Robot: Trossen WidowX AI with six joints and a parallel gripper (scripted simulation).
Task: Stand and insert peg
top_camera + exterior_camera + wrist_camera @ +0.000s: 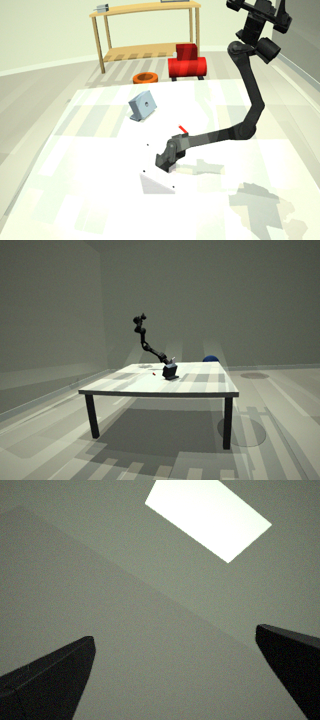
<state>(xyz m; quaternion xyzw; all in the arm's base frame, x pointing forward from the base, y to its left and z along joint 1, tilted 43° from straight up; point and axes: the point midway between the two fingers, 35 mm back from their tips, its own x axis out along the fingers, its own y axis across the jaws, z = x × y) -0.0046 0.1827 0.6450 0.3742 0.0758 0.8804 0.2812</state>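
Right now my gripper tip is 690 mm above the red peg, 310 mm short of it and 240 mm to the right of it. Round my gripper tip: sloped grey panel 620 mm below, 440 mm to the left, 430 mm ahead.
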